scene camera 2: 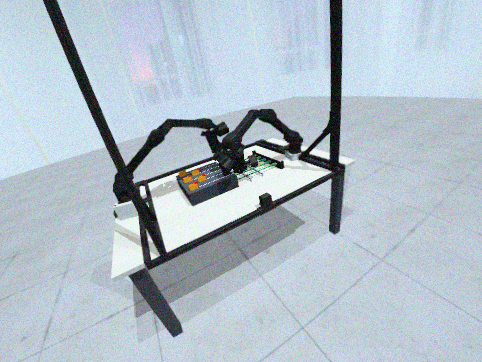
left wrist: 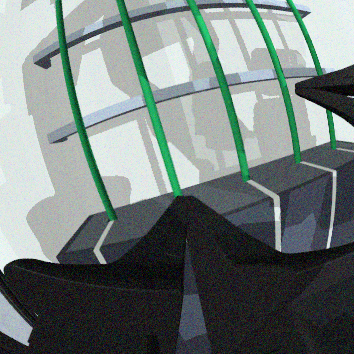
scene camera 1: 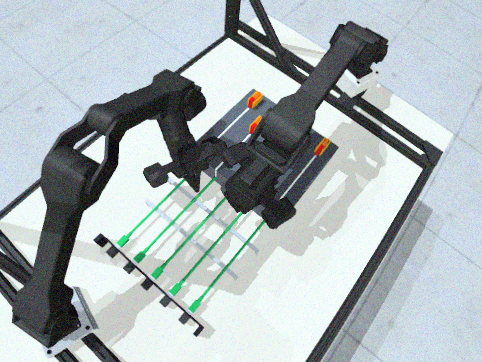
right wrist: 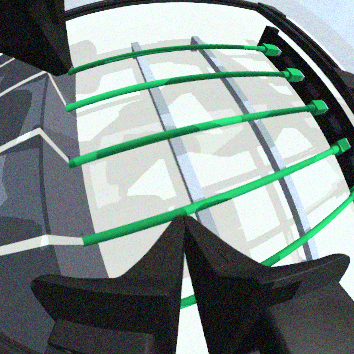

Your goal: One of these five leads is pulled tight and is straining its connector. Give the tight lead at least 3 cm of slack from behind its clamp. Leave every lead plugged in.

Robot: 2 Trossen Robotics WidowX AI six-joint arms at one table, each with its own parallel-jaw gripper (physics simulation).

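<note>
Five green leads run from green plugs (scene camera 1: 157,272) (right wrist: 319,107) in a black strip (scene camera 1: 200,328) to a dark grey block (scene camera 1: 312,175) (scene camera 2: 215,192) (left wrist: 215,197) (right wrist: 65,200), where white lines continue. Orange clamps (scene camera 1: 254,99) (scene camera 2: 193,186) stand on the block; my left arm hides some in scene camera 1. I cannot tell which lead is tight. My left gripper (left wrist: 183,203) is shut and empty, its tips at the block end of the second lead from the left in its wrist view. My right gripper (right wrist: 182,222) is shut and empty, its tips overlapping the fourth lead from the top.
Two pale rails (scene camera 1: 235,274) (left wrist: 110,112) (right wrist: 260,132) cross beneath the leads between strip and block. Both arms reach over the block, their wrists close together. A black frame (scene camera 1: 382,130) (scene camera 2: 336,65) borders the white table (scene camera 1: 280,320) (scene camera 2: 170,225).
</note>
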